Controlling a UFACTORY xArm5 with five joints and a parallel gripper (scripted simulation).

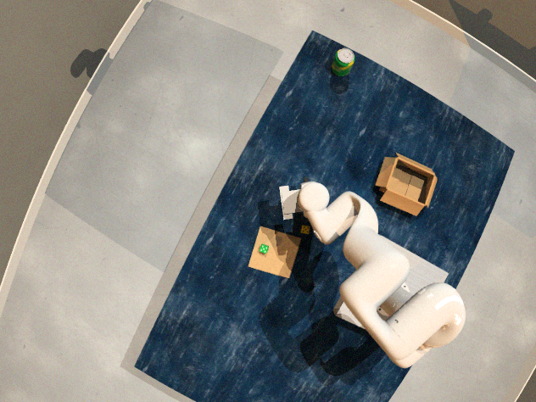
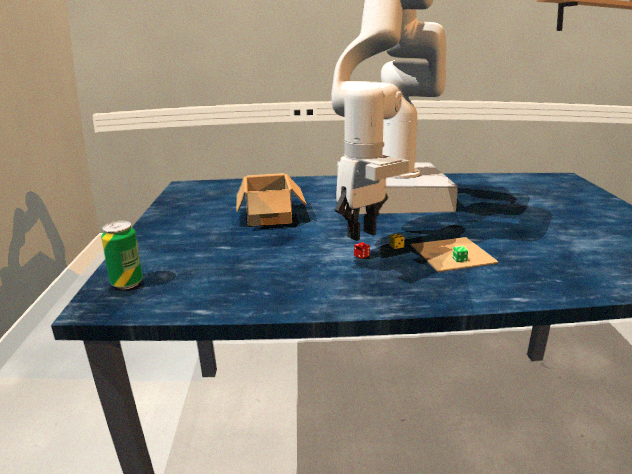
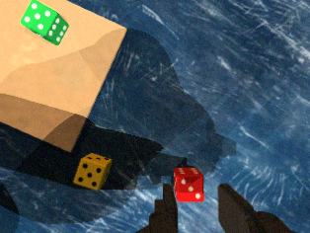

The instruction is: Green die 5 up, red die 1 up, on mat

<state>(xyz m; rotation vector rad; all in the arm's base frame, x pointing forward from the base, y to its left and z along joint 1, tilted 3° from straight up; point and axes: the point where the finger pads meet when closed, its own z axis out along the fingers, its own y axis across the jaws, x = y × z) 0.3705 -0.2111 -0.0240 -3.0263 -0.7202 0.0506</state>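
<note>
The red die lies 5 cm below my hand. The rest, counted from my hand: mat 19 cm to the left, 6 cm below, 4 cm ahead; then yellow die 9 cm to the left, 5 cm below, 3 cm behind; then green die 19 cm to the left, 8 cm ahead, 5 cm below.
</note>
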